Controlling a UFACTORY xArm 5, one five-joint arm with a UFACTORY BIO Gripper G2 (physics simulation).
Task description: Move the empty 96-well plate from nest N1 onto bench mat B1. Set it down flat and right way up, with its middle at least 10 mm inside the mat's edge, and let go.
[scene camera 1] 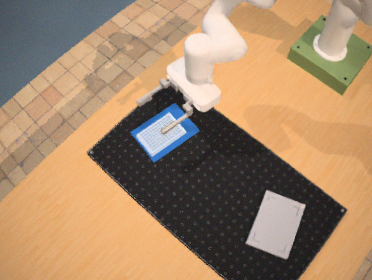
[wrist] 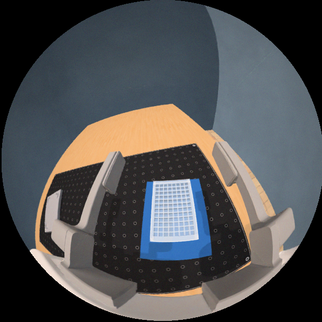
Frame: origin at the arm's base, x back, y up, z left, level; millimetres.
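Seen in the pictures: end effector, tool point: (scene camera 1: 156, 113); arm's base, origin of the base link: (scene camera 1: 329, 48).
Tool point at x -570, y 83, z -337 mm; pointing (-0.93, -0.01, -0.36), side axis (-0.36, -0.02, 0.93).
Offsets run from my tool point to a thing's top centre. Level surfaces: height alone.
The white 96-well plate @[dx +4, dy -116, dz -1 mm] (scene camera 1: 150, 137) (wrist: 174, 212) lies flat, wells up, on the blue mat @[dy -130 mm] (scene camera 1: 191, 129) (wrist: 175, 251). Its outline is inside the mat's edges, with blue showing around it. My gripper (scene camera 1: 153, 116) (wrist: 171, 172) is open and empty, raised above the plate and apart from it. Its two fingers stand wider than the plate. In the scene view one finger crosses over part of the plate. The light grey nest @[dx -73, dy -118, dz +419 mm] (scene camera 1: 276, 225) (wrist: 53, 210), with corner marks, holds no plate.
The blue mat and the nest both lie on a black board @[dy -132 mm] (scene camera 1: 215, 185) (wrist: 120, 225) with rows of holes. The board lies on a wooden table @[dy -145 mm] (scene camera 1: 65, 210) (wrist: 145, 125). A green block (scene camera 1: 305, 45) under the robot's base stands at the upper right in the scene view.
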